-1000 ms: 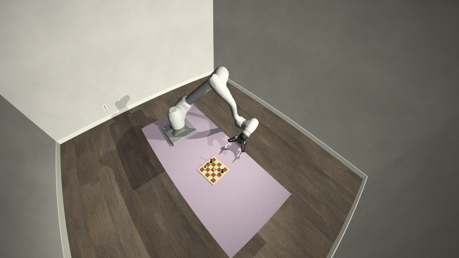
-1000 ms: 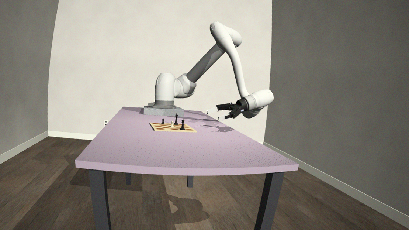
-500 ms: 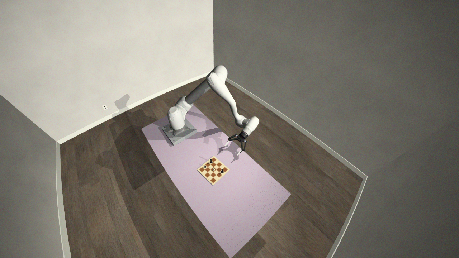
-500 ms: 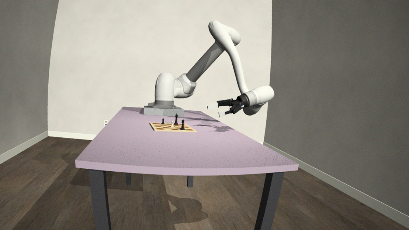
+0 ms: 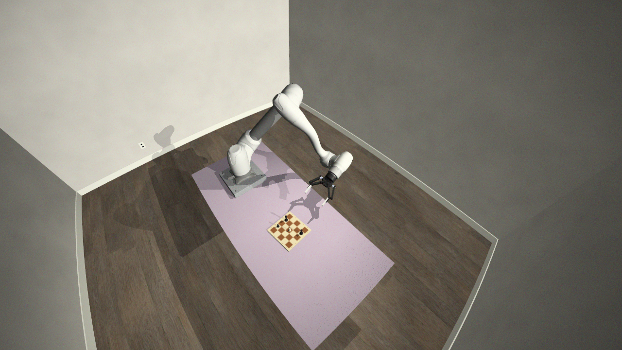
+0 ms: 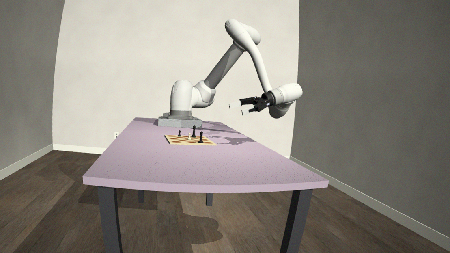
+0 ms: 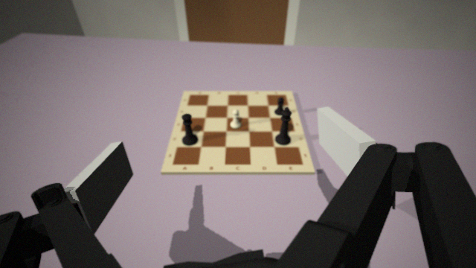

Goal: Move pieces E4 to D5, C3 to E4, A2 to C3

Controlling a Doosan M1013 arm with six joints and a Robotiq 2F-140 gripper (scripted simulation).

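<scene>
The black pawn is 2 cm behind my hand, 28 cm to the right of it and 15 cm below it. From my hand the other things lie so: white pawn: 5 cm ahead, 23 cm to the right, 15 cm below; then chessboard: 4 cm ahead, 23 cm to the right, 17 cm below; then tall black piece: 3 cm behind, 21 cm to the right, 13 cm below.
</scene>
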